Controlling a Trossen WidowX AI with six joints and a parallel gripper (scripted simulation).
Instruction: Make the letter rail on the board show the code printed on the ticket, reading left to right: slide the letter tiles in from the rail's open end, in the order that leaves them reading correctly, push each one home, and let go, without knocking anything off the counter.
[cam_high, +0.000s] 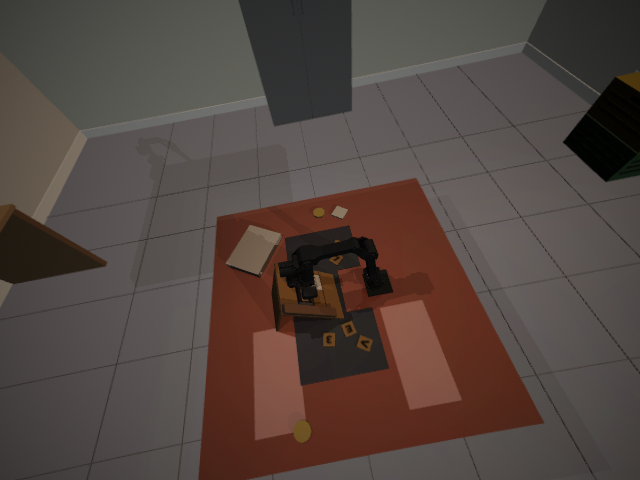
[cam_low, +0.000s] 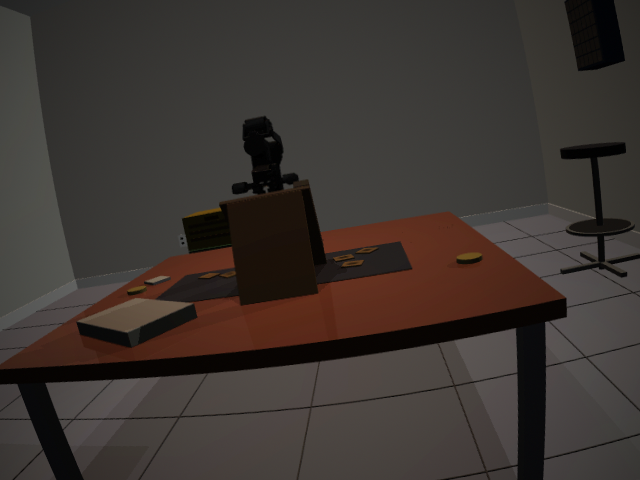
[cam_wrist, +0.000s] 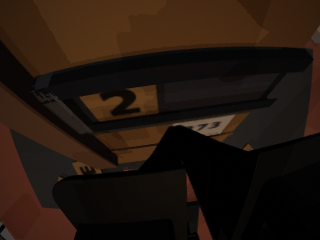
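Right now the tile is 3 cm ahead of my gripper tip, 3 cm to the left of it and 2 cm below it. The rest, counted from my gripper tip: book (21 cm ahead, 40 cm to the right, 18 cm below); then dark mat (12 cm behind, 19 cm below); then white ticket (4 cm behind, 4 cm to the right, 9 cm below).
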